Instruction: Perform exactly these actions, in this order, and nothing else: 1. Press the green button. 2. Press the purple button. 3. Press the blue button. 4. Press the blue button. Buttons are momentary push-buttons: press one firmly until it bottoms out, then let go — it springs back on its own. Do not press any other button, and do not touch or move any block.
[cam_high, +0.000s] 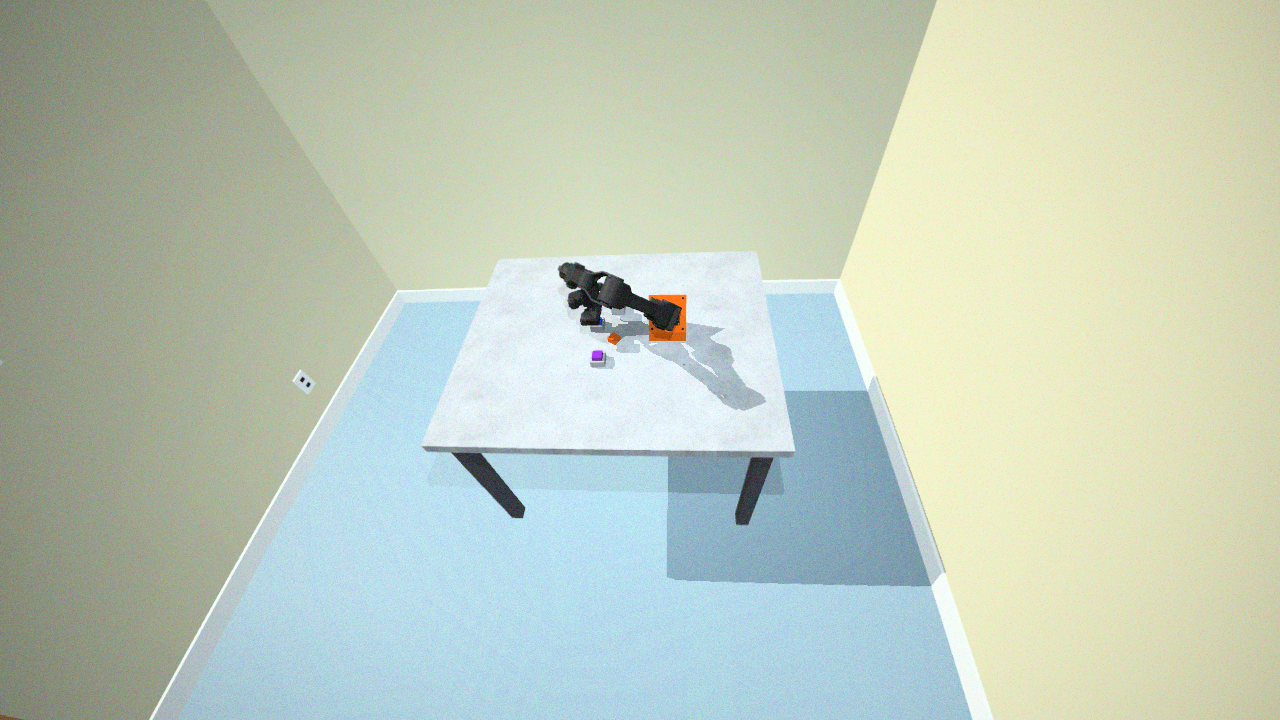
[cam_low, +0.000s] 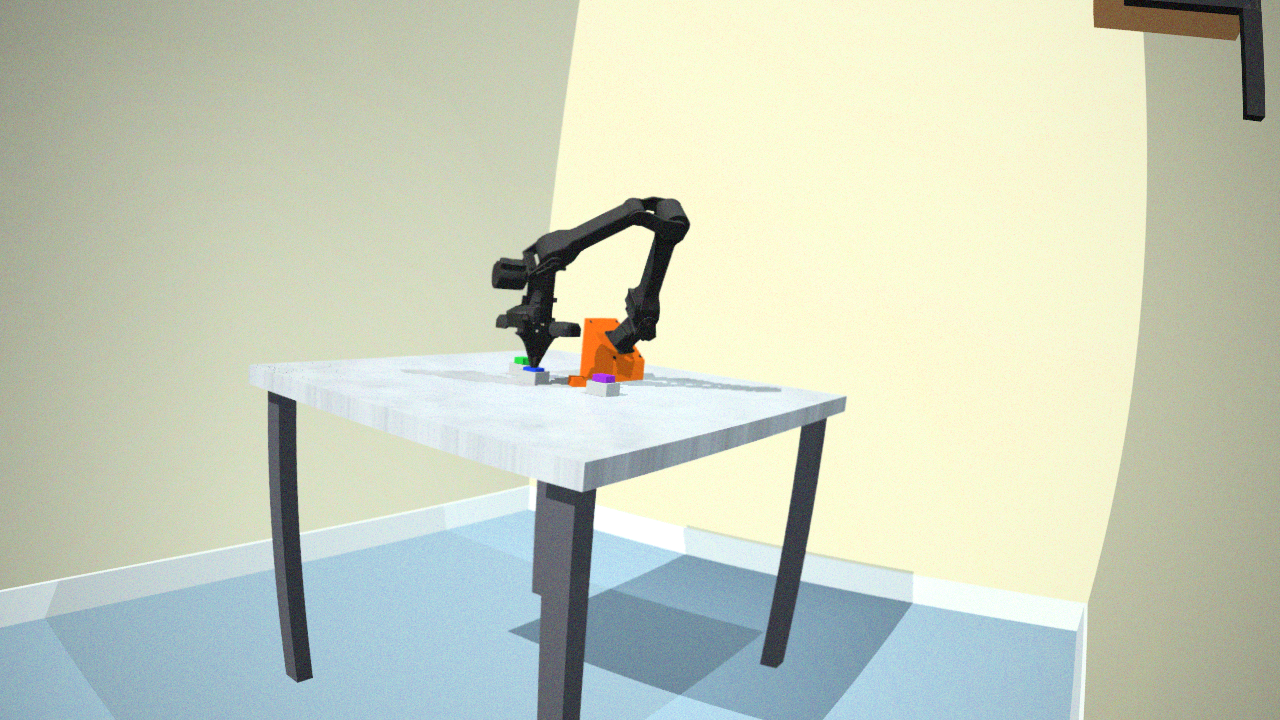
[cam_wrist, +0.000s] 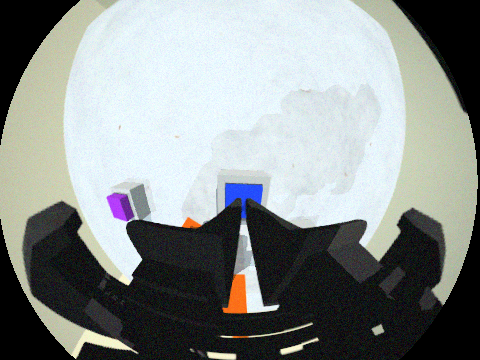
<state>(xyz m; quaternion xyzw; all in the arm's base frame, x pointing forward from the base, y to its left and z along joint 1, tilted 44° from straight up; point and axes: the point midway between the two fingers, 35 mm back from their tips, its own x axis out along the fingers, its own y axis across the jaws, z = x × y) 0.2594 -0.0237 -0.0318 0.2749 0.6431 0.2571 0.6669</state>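
Now: the purple button 16 cm to the left of my gripper tip and 2 cm behind it. Round my gripper tip: small orange block 7 cm to the left, 6 cm behind, 2 cm below; then blue button 1 cm below; then green button 8 cm to the right, 7 cm behind.
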